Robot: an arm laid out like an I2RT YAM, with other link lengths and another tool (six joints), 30 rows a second.
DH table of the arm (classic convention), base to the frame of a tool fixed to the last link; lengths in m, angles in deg. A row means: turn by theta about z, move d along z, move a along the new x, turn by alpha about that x. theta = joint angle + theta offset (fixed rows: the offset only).
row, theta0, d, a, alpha
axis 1, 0, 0.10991, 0.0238, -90
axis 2, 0, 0, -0.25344, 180
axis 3, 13.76, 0, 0.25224, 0
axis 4, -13.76, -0.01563, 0.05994, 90
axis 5, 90, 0.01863, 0, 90
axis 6, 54.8, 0.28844, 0.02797, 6.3
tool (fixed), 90, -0.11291, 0, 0
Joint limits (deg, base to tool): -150..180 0..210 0..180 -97..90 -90..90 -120..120
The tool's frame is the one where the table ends.
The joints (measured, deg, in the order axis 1, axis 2, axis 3, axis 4, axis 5, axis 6), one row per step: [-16.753, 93.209, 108.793, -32.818, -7.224, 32.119]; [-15.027, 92.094, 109.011, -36.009, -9.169, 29.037]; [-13.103, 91.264, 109.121, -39.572, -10.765, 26.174]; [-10.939, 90.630, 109.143, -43.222, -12.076, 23.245]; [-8.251, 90.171, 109.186, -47.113, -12.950, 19.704]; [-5.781, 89.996, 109.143, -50.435, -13.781, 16.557]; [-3.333, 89.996, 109.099, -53.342, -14.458, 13.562]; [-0.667, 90.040, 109.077, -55.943, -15.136, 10.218]
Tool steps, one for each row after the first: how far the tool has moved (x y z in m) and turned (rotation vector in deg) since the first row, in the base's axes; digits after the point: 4 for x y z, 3 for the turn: [-0.0088, 0.0214, -0.0016, -1.817, 1.992, 4.524]; [-0.0182, 0.0427, -0.0073, -3.300, 4.552, 8.941]; [-0.0283, 0.0642, -0.0149, -4.833, 7.347, 13.459]; [-0.0397, 0.0870, -0.0242, -7.030, 10.434, 18.452]; [-0.0500, 0.1071, -0.0335, -8.951, 13.175, 23.151]; [-0.0598, 0.1256, -0.0423, -10.890, 15.580, 27.707]; [-0.0698, 0.1446, -0.0499, -13.291, 17.529, 32.680]
